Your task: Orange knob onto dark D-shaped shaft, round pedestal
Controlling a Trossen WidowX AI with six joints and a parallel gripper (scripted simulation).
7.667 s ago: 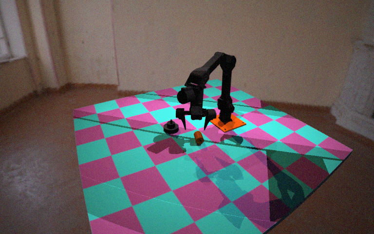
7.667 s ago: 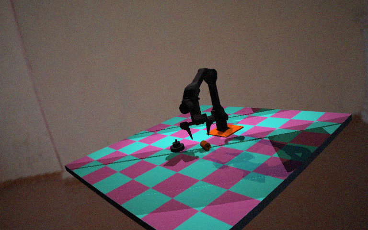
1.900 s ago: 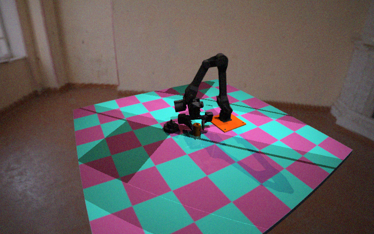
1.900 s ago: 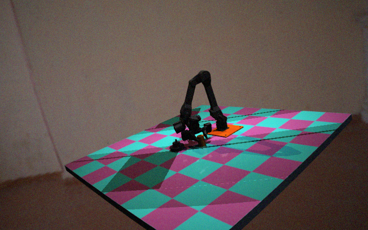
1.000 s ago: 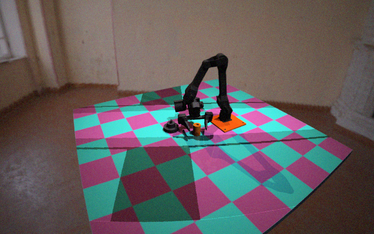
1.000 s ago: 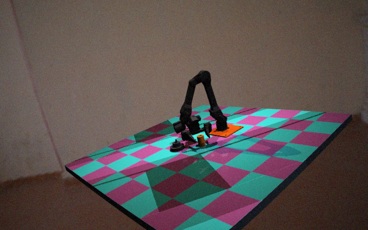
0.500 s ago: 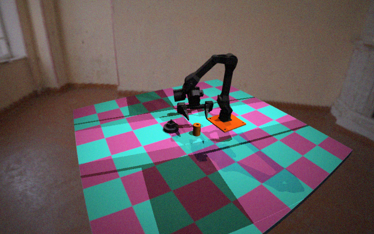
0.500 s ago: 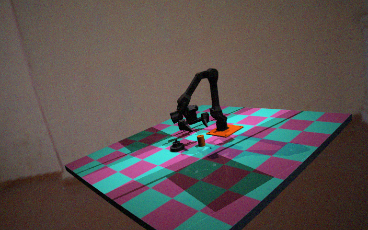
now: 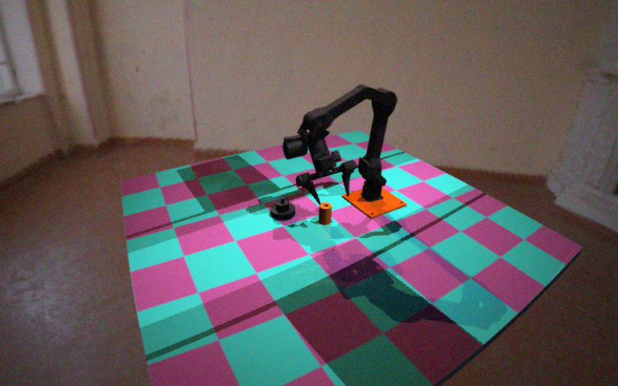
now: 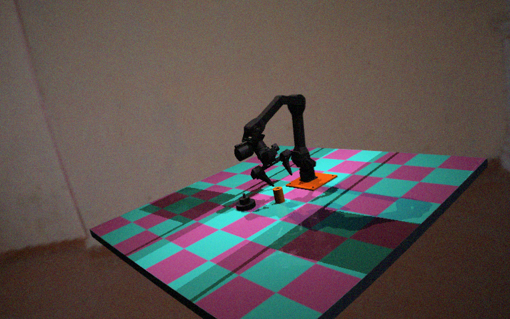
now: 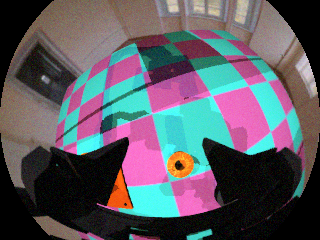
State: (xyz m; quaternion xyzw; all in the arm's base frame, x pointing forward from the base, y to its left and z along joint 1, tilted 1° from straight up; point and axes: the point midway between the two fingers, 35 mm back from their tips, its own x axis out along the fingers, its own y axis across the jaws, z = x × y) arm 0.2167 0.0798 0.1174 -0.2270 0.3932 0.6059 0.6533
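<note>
Right now my gripper tip is 1 cm short of the orange knob, 4 cm to the left of it and 7 cm above it. Round my gripper tip: round pedestal (12 cm ahead, 14 cm to the right, 7 cm below).
</note>
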